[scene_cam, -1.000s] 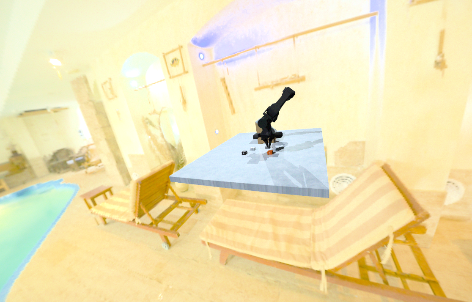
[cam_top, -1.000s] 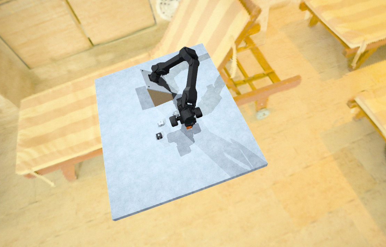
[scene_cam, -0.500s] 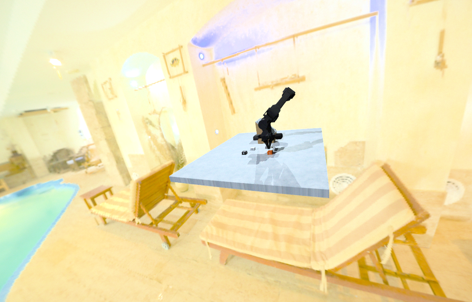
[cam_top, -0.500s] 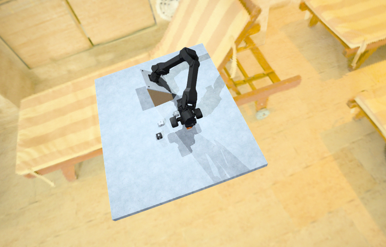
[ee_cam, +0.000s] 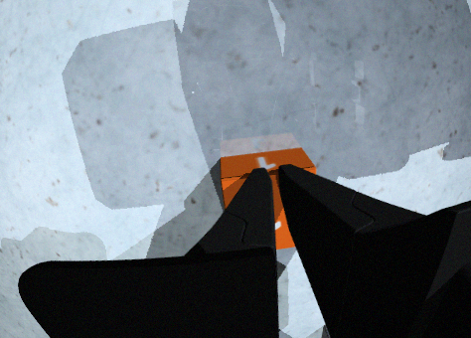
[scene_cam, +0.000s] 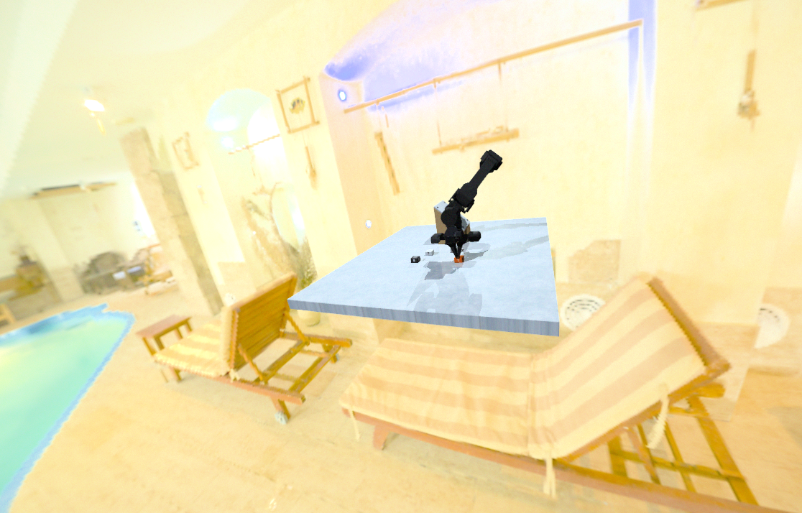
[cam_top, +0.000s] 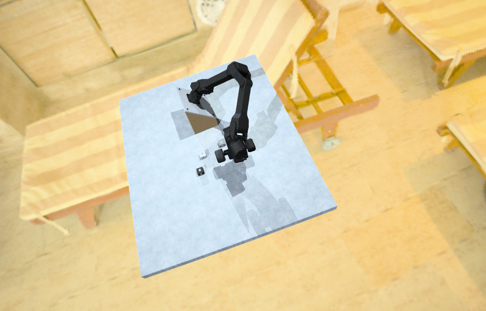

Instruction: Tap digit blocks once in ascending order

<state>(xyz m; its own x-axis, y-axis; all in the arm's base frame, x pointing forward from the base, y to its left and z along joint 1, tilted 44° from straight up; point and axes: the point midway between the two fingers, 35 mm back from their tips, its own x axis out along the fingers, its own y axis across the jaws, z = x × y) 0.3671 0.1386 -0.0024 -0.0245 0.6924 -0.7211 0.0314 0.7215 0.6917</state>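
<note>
Right now the orange block is 10 mm below my gripper tip and 10 mm behind it. Also, from my gripper tip: white block 150 mm to the right, 110 mm behind, 10 mm below; grey block 130 mm behind, 40 mm to the right, 10 mm below; black block 190 mm to the right, 20 mm behind, 10 mm below.
</note>
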